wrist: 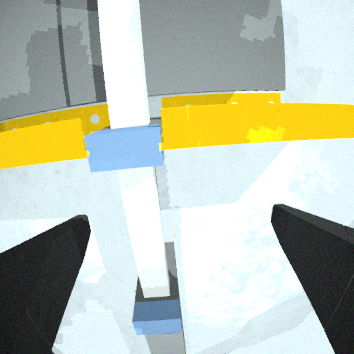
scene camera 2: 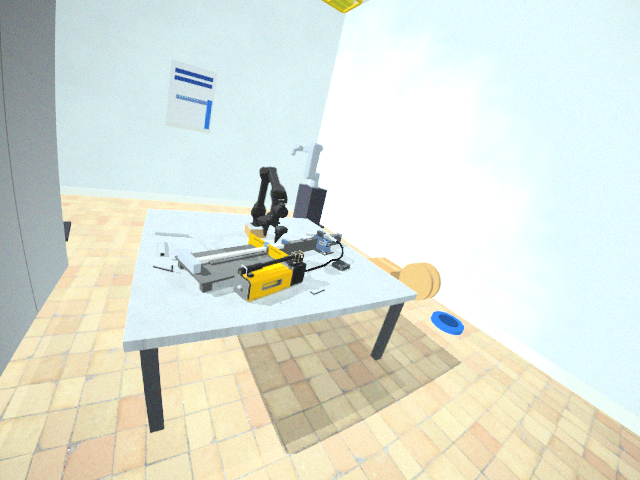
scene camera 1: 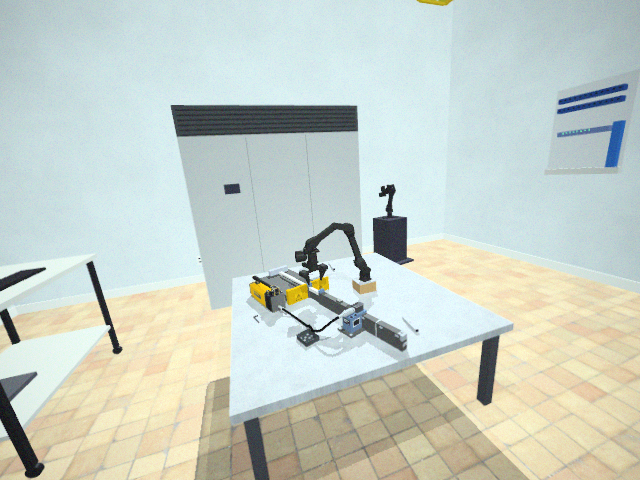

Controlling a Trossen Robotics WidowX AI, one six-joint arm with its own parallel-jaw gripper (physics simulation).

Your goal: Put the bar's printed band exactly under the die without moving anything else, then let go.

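Places are measured from the arm's base along level axes (x left, y back, z up), in centimetres.
Pixels of known places: gripper, fingertip midpoint: [wrist: 180, 219] [scene camera 2: 269, 239] [scene camera 1: 315, 282]; arm's base, origin of the base link: [scene camera 2: 256, 224] [scene camera 1: 365, 279].
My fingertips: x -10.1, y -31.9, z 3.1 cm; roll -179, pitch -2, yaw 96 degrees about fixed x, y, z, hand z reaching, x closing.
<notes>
Ahead of a thing's pixels: the offset from my fingertips to its top centre. "*": to the spot under its first point. Level surfaces: height alone.
A long white bar [scene camera 1: 292, 279] [scene camera 2: 232, 254] [wrist: 122, 65] lies through the gap between yellow plates [scene camera 1: 296, 294] [wrist: 250, 120] and a blue guide block {* dz -0.7, dx -3.0, dy -2.6 cm} [wrist: 125, 150]. Its near end rests just before a second blue block {* dz -0.9, dx +8.7, dy -1.0 cm} [wrist: 157, 317] on the dark rail {* dz -3.5, dx +24.9, dy -0.3 cm} [scene camera 1: 336, 303] [scene camera 2: 300, 246]. No printed band can be made out on it. A blue press-like unit {* dz -4.1, dx +44.2, dy -3.3 cm} [scene camera 1: 353, 322] [scene camera 2: 324, 243] stands farther along the rail; its die is too small to tell. My gripper [scene camera 1: 316, 276] [scene camera 2: 272, 236] [wrist: 180, 219] is open and empty, above the bar's near stretch, one finger to each side of it in the wrist view.
A yellow motor unit {* dz -4.6, dx -14.6, dy -32.1 cm} [scene camera 1: 259, 295] [scene camera 2: 271, 281] stands beside the grey bed {dz -5.0 cm} [scene camera 2: 227, 270]. A black cable runs by a dark button box {* dz -9.8, dx +34.3, dy -23.5 cm} [scene camera 1: 307, 337] [scene camera 2: 341, 265]. A hex key {dz -9.4, dx +3.1, dy -38.8 cm} [scene camera 1: 255, 318] [scene camera 2: 317, 291] and a thin pen-like rod [scene camera 1: 410, 324] [scene camera 2: 173, 235] lie on the table {dz -10.0 cm} [scene camera 1: 289, 379].
</notes>
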